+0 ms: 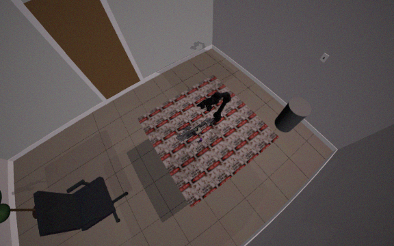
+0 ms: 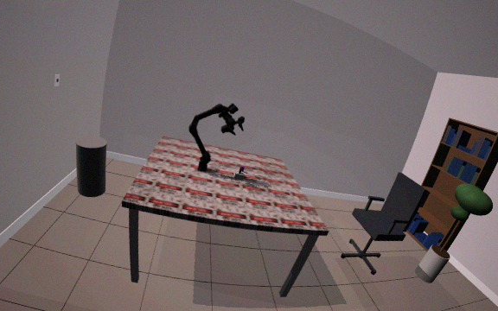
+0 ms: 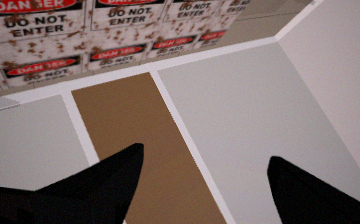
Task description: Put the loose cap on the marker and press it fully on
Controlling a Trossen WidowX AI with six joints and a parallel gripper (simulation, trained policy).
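My gripper tip is 13 cm short of the purple cap, 22 cm to the right of it and 35 cm above it. Also, from my gripper tip: holder block: 9 cm ahead, 10 cm to the left, 36 cm below.
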